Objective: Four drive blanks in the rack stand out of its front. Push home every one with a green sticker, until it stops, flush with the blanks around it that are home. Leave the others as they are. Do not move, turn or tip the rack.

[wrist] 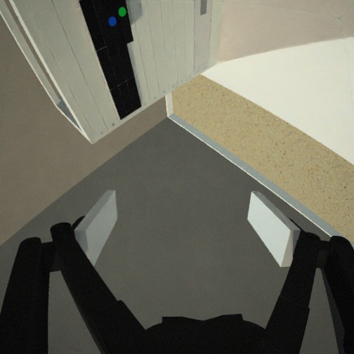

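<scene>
The pale rack shows at the upper left, cut off by the top edge of the wrist view. A column of black drive blanks runs down its front. Near the top edge, a green sticker and a blue sticker sit close together on black fronts. The black area is wider around the stickers, with a step in its right edge below them. How far each blank stands out is hard to tell. My gripper is open and empty, below the rack in the view and apart from it.
A white surface lies right of the rack, shaded near it. Beyond its edge are a speckled tan strip with a pale border and a dark grey surface behind the fingers. A brown surface is at the left.
</scene>
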